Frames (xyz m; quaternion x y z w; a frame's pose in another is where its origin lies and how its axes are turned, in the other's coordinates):
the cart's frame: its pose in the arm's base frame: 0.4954 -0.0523 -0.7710 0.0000 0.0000 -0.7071 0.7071
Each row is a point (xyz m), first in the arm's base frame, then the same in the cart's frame.
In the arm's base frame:
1: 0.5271 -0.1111 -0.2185
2: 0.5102 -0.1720 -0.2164
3: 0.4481 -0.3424 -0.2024
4: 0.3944 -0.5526 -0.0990
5: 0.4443 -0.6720 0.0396
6: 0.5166 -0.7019 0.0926
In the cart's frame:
1: 0.0588 0.0317 0.5525
2: 0.1197 0.0148 0.5546
3: 0.2901 -0.0473 0.5686
4: 0.5003 -0.1010 0.6720
5: 0.6197 -0.0511 0.8106
6: 0.6496 0.0212 0.8636

